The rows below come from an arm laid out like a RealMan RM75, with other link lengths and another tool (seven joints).
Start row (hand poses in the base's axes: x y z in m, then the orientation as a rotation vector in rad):
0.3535, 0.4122, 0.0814, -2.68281, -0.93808, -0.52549
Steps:
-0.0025, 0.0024, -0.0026, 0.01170, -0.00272, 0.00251
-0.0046, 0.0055, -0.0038, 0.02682, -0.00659, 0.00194
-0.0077, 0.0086, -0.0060, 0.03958, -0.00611, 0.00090
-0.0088, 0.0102, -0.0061, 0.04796, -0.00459, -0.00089
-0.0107, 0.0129, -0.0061, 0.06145, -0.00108, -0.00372
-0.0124, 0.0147, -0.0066, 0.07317, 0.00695, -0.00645
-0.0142, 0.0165, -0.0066, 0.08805, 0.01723, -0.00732
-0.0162, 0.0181, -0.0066, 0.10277, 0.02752, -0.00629
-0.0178, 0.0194, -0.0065, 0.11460, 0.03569, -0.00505
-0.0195, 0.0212, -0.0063, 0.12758, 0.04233, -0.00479
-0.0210, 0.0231, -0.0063, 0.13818, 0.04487, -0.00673
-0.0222, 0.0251, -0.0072, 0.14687, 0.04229, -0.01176
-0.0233, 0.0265, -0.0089, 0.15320, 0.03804, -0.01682
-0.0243, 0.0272, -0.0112, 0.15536, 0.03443, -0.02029
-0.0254, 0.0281, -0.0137, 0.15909, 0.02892, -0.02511
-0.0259, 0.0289, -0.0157, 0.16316, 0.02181, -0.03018
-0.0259, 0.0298, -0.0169, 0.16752, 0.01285, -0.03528
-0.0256, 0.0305, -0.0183, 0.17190, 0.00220, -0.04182
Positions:
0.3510, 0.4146, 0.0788, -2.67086, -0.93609, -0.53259
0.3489, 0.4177, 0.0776, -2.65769, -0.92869, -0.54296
0.3458, 0.4208, 0.0754, -2.64698, -0.92076, -0.54660
0.3447, 0.4224, 0.0753, -2.64062, -0.91382, -0.54754
0.3428, 0.4251, 0.0753, -2.63036, -0.90249, -0.54756
0.3411, 0.4269, 0.0748, -2.62168, -0.89104, -0.54082
0.3393, 0.4287, 0.0748, -2.60908, -0.87983, -0.53166
0.3373, 0.4303, 0.0748, -2.59547, -0.87115, -0.52210
0.3357, 0.4316, 0.0749, -2.58427, -0.86473, -0.51451
0.3340, 0.4334, 0.0751, -2.57257, -0.85692, -0.50956
0.3325, 0.4353, 0.0751, -2.56423, -0.84862, -0.50982
0.3313, 0.4373, 0.0742, -2.55931, -0.83874, -0.51694
0.3302, 0.4387, 0.0725, -2.55647, -0.83042, -0.52555
0.3292, 0.4394, 0.0702, -2.55645, -0.82594, -0.53171
0.3281, 0.4403, 0.0677, -2.55572, -0.81949, -0.54113
0.3276, 0.4411, 0.0657, -2.55476, -0.81295, -0.55283
0.3276, 0.4420, 0.0645, -2.55346, -0.80668, -0.56708
0.3279, 0.4427, 0.0631, -2.55281, -0.79897, -0.58386

